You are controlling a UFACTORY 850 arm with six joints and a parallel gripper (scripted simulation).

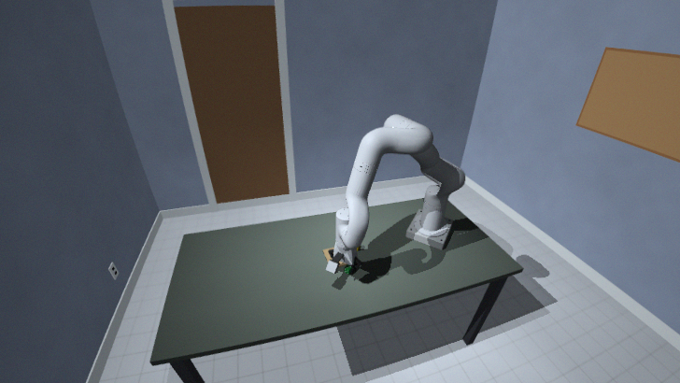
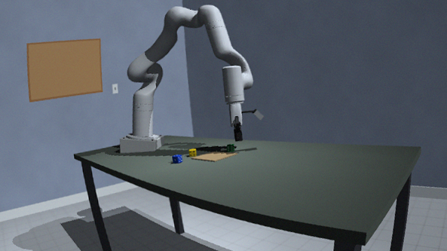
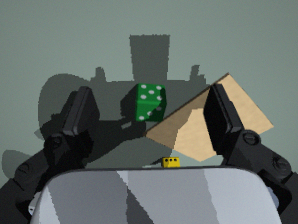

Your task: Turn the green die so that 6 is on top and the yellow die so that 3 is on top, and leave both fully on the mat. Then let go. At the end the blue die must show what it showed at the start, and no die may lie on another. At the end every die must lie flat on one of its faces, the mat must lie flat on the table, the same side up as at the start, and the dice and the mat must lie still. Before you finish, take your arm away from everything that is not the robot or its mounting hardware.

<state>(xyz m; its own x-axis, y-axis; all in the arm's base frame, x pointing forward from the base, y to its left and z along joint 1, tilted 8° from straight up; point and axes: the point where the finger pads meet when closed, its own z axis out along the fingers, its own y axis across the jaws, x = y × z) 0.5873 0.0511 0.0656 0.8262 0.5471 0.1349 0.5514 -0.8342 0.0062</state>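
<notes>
My hand is 4 cm above the green die, 3 cm past it and 2 cm to the left of it. From my hand the other things lie so: tan mat (13 cm to the right, 6 cm below, 4 cm behind); then yellow die (15 cm behind, 14 cm to the right, 4 cm below); then blue die (27 cm to the right, 13 cm behind, 4 cm below).
</notes>
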